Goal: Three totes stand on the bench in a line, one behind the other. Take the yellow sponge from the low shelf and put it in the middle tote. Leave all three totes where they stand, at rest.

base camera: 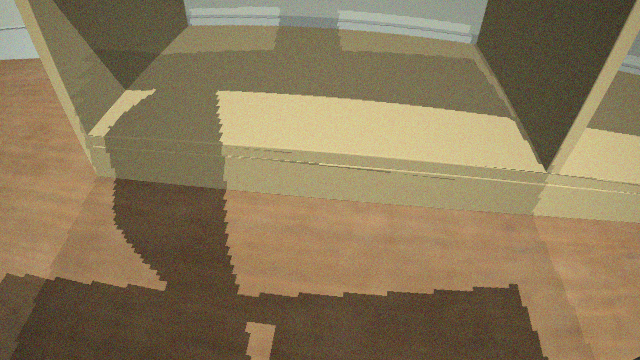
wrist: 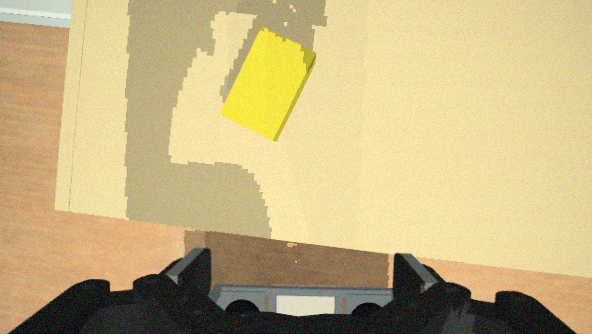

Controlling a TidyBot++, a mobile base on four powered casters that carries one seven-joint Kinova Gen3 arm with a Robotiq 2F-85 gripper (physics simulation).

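Places are measured from the arm's base along level axes (x ahead, y left, z up), in millimetres.
Where they show: gripper, fingertip midpoint: [wrist: 301, 270].
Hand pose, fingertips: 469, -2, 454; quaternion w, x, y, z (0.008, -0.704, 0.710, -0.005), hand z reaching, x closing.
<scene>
After its pixels a point has its place, as x, y, z.
The yellow sponge [wrist: 267, 84] @[592, 39, 259] lies flat on the pale wooden top of the low shelf [wrist: 450, 140] @[538, -168, 214] in the wrist view, turned at a slant, near the shelf's left end. The low shelf's lower part [base camera: 350, 182] @[409, -54, -363] shows in the base camera view; the sponge does not show there. My gripper [wrist: 301, 270] @[469, -2, 454] is open, its two fingers wide apart at the bottom of the wrist view. In that view the fingertips are below the shelf's front edge and the sponge is farther up. The three totes and the bench do not show in these views.
The shelf's upright side panel [base camera: 60, 85] @[448, 294, -241] stands at the left and a divider [base camera: 592, 95] @[383, -292, -206] at the right in the base camera view. Wooden floor [base camera: 400, 240] @[348, -112, -397] lies before the shelf, with dark shadows on it. The grey-blue base [wrist: 250, 292] @[140, 149, -282] shows between the fingers.
</scene>
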